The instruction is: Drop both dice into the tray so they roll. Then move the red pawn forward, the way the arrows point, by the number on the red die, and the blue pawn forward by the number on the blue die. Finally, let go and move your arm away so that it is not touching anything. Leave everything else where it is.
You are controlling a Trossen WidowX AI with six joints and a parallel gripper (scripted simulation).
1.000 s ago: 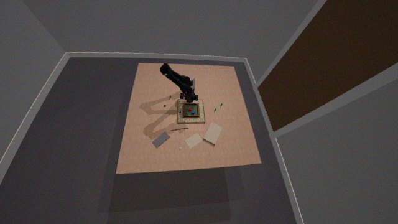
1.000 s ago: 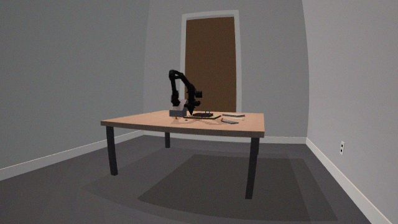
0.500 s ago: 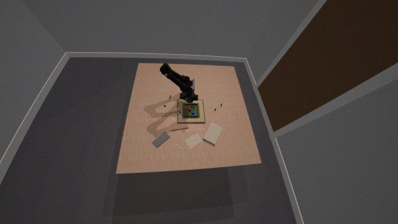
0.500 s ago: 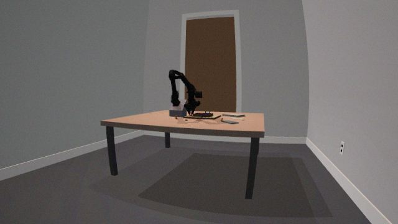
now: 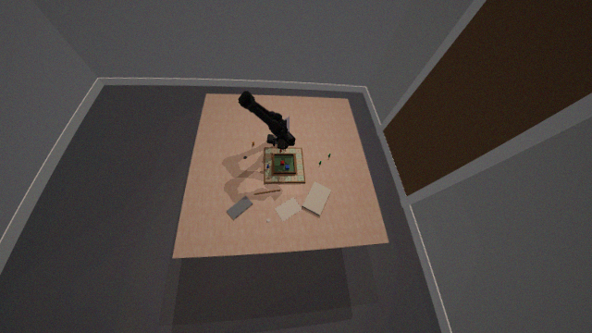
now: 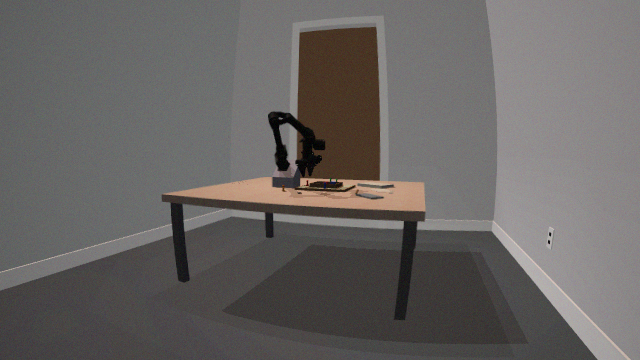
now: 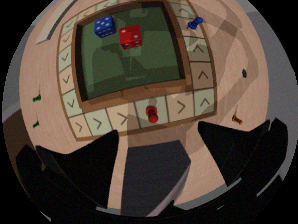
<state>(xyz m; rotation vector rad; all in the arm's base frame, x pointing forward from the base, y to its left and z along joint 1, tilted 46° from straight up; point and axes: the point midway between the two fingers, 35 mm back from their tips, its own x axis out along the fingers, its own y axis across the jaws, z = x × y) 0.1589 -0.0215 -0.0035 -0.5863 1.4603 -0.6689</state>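
The red pawn is 40 mm below my gripper tip. The rest, counted from my gripper tip: thin stick: 320 mm ahead, 70 mm to the right, 60 mm below; then green tray: 110 mm ahead, 30 mm to the left, 60 mm below; then blue pawn: 140 mm ahead, 80 mm to the right, 40 mm below.
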